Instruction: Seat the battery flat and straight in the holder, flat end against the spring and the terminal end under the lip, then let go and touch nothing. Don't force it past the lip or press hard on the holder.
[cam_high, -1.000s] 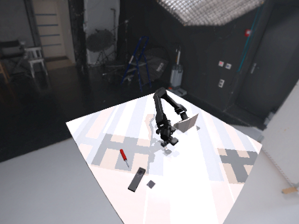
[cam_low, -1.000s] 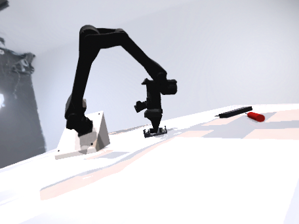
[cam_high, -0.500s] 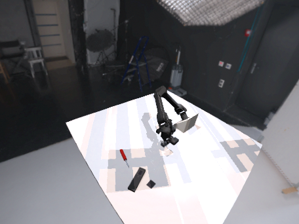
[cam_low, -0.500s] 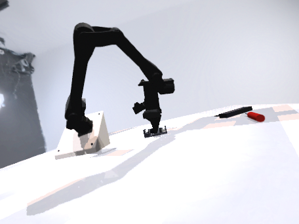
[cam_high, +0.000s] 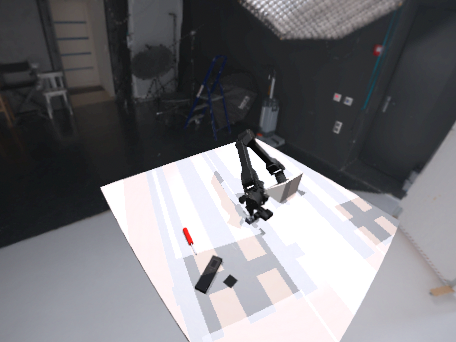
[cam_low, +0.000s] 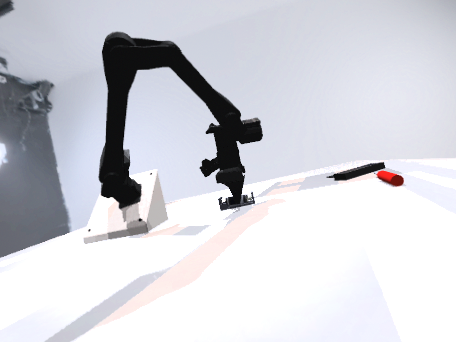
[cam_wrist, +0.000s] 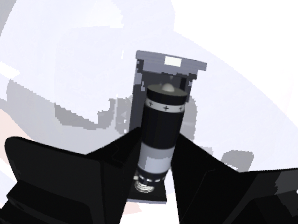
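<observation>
The silver battery lies 1 cm above my gripper tip. From my gripper tip the other things lie so: red-handled screwdriver 33 cm ahead, 11 cm to the right; dark square 34 cm ahead, 14 cm to the left, 1 cm below; long black bar 38 cm ahead, 6 cm to the left, 1 cm above.
</observation>
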